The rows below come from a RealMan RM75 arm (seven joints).
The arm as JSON. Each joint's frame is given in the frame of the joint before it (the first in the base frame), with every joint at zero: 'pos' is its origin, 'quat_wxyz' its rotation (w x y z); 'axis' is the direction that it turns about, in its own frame. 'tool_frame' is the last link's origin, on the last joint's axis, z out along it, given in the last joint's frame.
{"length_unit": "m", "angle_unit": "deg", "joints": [
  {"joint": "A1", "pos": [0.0, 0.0, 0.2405], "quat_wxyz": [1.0, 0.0, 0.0, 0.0], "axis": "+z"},
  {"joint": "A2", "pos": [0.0, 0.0, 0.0], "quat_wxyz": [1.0, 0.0, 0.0, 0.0], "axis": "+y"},
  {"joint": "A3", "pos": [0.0, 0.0, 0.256], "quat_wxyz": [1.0, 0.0, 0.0, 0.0], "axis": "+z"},
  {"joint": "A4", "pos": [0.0, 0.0, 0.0], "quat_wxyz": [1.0, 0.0, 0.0, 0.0], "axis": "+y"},
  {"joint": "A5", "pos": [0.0, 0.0, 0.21], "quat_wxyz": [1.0, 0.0, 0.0, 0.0], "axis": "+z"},
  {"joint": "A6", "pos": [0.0, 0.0, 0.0], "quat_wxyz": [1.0, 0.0, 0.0, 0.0], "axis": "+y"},
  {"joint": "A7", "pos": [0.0, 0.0, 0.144], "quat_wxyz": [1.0, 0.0, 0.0, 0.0], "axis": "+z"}
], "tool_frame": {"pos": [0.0, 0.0, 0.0], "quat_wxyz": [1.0, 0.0, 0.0, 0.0]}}
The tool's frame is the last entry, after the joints.
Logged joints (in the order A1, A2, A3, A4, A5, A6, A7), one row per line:
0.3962, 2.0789, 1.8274, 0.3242, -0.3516, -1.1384, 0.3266
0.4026, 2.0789, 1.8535, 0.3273, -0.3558, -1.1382, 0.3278
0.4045, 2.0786, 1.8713, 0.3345, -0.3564, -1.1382, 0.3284
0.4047, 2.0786, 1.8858, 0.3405, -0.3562, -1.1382, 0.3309
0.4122, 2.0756, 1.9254, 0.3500, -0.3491, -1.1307, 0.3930
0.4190, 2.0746, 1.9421, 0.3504, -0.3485, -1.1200, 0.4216
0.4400, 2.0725, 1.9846, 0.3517, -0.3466, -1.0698, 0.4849
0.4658, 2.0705, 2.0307, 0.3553, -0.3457, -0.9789, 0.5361
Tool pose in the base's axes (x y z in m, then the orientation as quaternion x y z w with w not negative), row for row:
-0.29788, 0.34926, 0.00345, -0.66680, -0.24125, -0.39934, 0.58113
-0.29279, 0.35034, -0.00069, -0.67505, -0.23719, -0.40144, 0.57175
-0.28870, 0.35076, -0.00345, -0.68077, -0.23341, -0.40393, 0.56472
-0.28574, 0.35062, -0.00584, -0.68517, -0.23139, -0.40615, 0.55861
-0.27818, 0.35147, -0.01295, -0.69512, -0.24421, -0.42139, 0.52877
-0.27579, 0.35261, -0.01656, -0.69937, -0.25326, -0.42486, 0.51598
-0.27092, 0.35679, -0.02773, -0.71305, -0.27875, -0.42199, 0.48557
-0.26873, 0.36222, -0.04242, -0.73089, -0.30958, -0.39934, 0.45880
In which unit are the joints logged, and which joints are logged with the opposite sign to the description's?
The joints are logged in radians. Opposite sign: A1, A2, A6, A7.
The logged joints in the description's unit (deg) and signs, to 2 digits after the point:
-22.70, -119.11, 104.70, 18.58, -20.15, 65.23, -18.71
-23.07, -119.11, 106.20, 18.75, -20.39, 65.21, -18.78
-23.18, -119.10, 107.22, 19.17, -20.42, 65.21, -18.82
-23.19, -119.10, 108.05, 19.51, -20.41, 65.21, -18.96
-23.62, -118.92, 110.32, 20.05, -20.00, 64.78, -22.52
-24.01, -118.87, 111.27, 20.08, -19.97, 64.17, -24.16
-25.21, -118.75, 113.71, 20.15, -19.86, 61.30, -27.78
-26.69, -118.63, 116.35, 20.36, -19.81, 56.09, -30.72

